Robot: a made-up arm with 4 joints. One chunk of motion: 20 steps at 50 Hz.
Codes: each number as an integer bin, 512 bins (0 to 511) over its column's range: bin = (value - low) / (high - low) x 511, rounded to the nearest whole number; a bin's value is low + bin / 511 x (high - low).
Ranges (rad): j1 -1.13..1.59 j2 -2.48..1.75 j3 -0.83..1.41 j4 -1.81..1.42
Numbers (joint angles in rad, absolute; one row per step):
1: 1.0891 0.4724 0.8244 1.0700
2: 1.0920 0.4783 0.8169 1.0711
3: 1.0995 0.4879 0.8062 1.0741
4: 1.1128 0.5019 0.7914 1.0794
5: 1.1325 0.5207 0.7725 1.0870
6: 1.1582 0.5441 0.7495 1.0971
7: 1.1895 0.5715 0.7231 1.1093
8: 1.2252 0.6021 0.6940 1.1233
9: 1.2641 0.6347 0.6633 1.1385
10: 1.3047 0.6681 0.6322 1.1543
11: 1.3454 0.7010 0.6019 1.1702
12: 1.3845 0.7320 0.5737 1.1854
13: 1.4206 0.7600 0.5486 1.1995
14: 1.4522 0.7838 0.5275 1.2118
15: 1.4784 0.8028 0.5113 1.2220
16: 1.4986 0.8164 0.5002 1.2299
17: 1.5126 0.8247 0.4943 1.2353
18: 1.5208 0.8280 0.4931 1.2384
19: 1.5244 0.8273 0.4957 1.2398
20: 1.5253 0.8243 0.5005 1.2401
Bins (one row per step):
1: 417 357 377 456
2: 417 357 376 456
3: 419 359 373 456
4: 421 360 370 457
5: 425 362 366 458
6: 430 365 360 460
7: 436 369 354 462
8: 442 372 348 464
9: 450 376 341 466
10: 457 380 334 469
11: 465 384 327 471
12: 472 388 320 474
13: 479 391 314 476
14: 485 394 310 478
15: 490 397 306 480
16: 494 398 303 481
17: 496 399 302 482
18: 498 400 302 482
19: 499 400 302 482
20: 499 399 304 483

